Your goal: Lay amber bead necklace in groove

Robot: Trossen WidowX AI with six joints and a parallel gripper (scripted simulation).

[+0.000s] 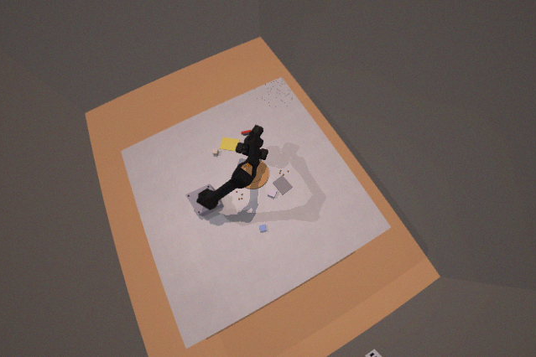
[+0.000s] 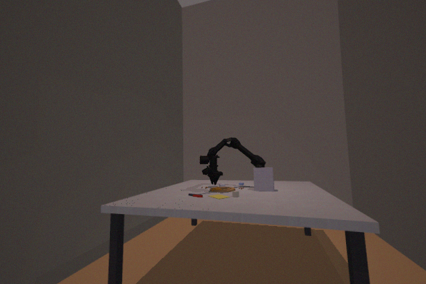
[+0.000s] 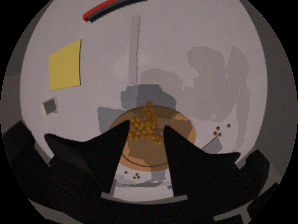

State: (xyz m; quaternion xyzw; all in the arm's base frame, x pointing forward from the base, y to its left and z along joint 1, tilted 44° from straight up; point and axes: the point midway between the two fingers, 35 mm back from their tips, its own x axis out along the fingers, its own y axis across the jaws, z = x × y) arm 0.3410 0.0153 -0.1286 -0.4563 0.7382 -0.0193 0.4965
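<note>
The round bead board is 8 cm to the right of my gripper tip, 5 cm behind it and 4 cm below it. Round my gripper tip: thin grey bar (9 cm to the left, 5 cm below, 5 cm ahead); yellow pad (19 cm to the left, 8 cm behind, 5 cm below); red-handled tool (20 cm to the left, 7 cm ahead, 5 cm below).
</note>
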